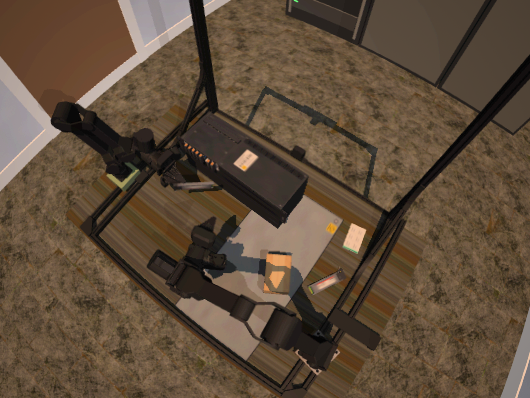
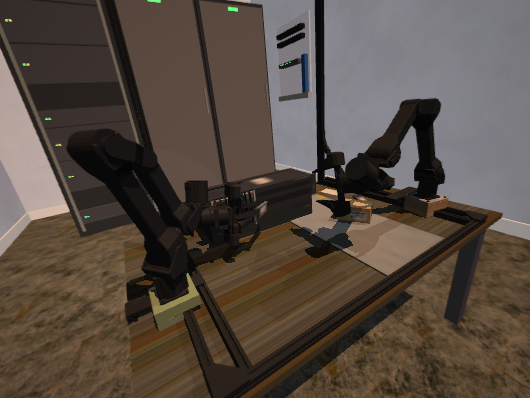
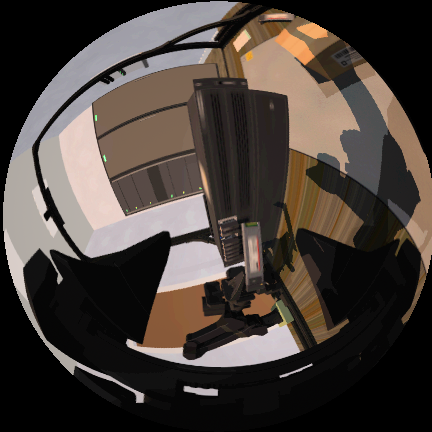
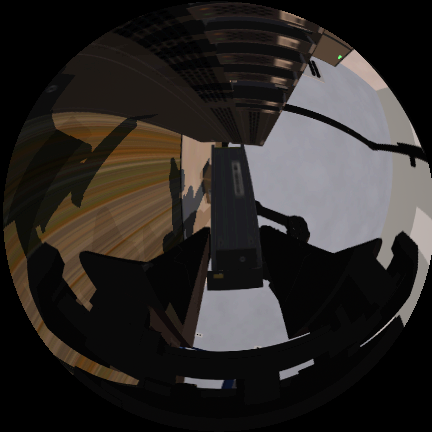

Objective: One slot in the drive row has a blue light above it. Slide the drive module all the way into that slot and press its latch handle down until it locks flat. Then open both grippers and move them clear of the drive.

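Places are measured from the left arm's base along level axes (x back, y right, z up), in metres.
Where they show: left gripper, fingertip midpoint: [image 1: 212, 225] [image 2: 314, 186] [image 3: 235, 236] [image 4: 267, 220]; right gripper, fingertip midpoint: [image 1: 185, 184] [image 2: 257, 211] [image 3: 252, 270] [image 4: 235, 232]; left arm's base, link origin: [image 1: 317, 352] [image 2: 426, 196]; right arm's base, link origin: [image 1: 122, 172] [image 2: 172, 291] [image 3: 277, 315].
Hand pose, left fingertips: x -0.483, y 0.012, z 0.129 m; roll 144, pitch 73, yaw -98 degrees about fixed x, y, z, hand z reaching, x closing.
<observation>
Each offset is from my left fingertips to the top centre of the thing. "spot": to the spot under its first point. Level surfaces: height alone.
A dark server chassis @[dx -0.139, dy +0.222, dz -0.015 m] [image 1: 270, 186] [image 2: 290, 199] [image 3: 270, 150] stands at the table's back edge. Its drive row @[spot: dx -0.233, dy +0.124, dz -0.019 m] [image 1: 200, 154] [image 3: 230, 242] [image 4: 265, 52] faces my right arm. My right gripper [image 1: 176, 183] [image 2: 248, 218] [image 4: 235, 232] is shut on the drive module @[dx -0.174, dy +0.042, dz -0.027 m] [image 1: 198, 186] [image 2: 263, 209] [image 3: 253, 257] [image 4: 232, 200], a long slim unit with a red-striped label. The module is held beside the chassis's front corner, outside the slots. Its latch handle is not clear. No blue light can be made out. My left gripper [image 1: 220, 230] [image 2: 333, 206] [image 3: 235, 236] is open and empty, in front of the chassis.
An orange-topped box @[dx +0.215, dy +0.069, dz -0.129 m] [image 1: 278, 272] [image 2: 357, 215] stands on the grey mat @[dz -0.188 m] [image 1: 311, 215] [image 2: 400, 245]. A second red-labelled module @[dx +0.342, dy +0.183, dz -0.181 m] [image 1: 326, 281] [image 3: 276, 17] and a white card @[dx +0.306, dy +0.369, dz -0.189 m] [image 1: 355, 237] [image 3: 242, 41] lie to the right. Black frame rails [image 1: 200, 345] edge the table, with uprights at its sides.
</observation>
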